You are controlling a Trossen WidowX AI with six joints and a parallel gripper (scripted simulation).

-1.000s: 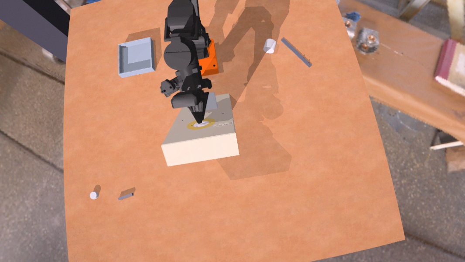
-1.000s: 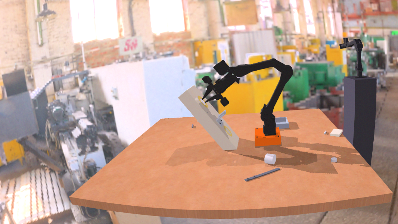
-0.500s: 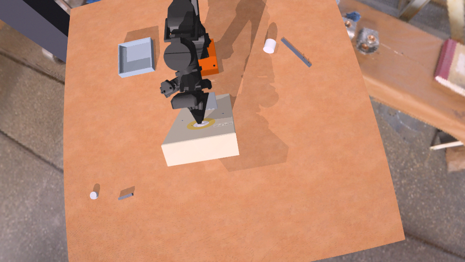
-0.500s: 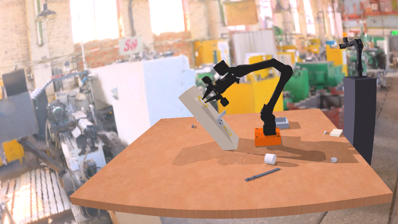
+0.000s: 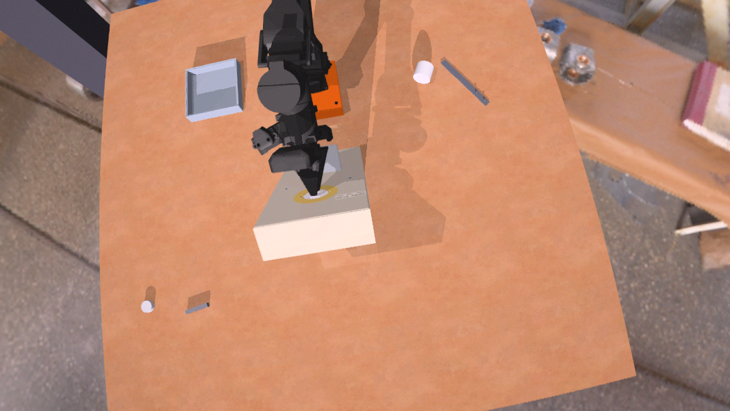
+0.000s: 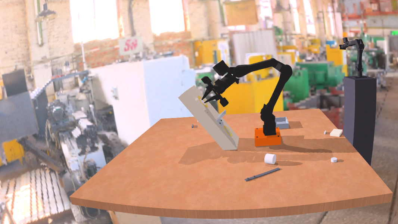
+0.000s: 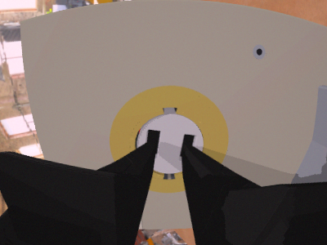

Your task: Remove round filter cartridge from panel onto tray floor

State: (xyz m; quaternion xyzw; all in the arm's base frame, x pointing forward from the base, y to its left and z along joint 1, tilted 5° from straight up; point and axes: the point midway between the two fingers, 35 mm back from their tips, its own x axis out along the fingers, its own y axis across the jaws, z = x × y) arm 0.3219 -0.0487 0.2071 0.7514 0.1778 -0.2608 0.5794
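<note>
Right now my gripper tip is 10 mm short of the white round filter cartridge and 10 mm above it. Round my gripper tip: cream service panel: 80 mm below, 30 mm behind; then white bracket: 100 mm below, 80 mm behind, 10 mm to the left; then short grey bar: 390 mm to the right, 240 mm below, 130 mm ahead.
</note>
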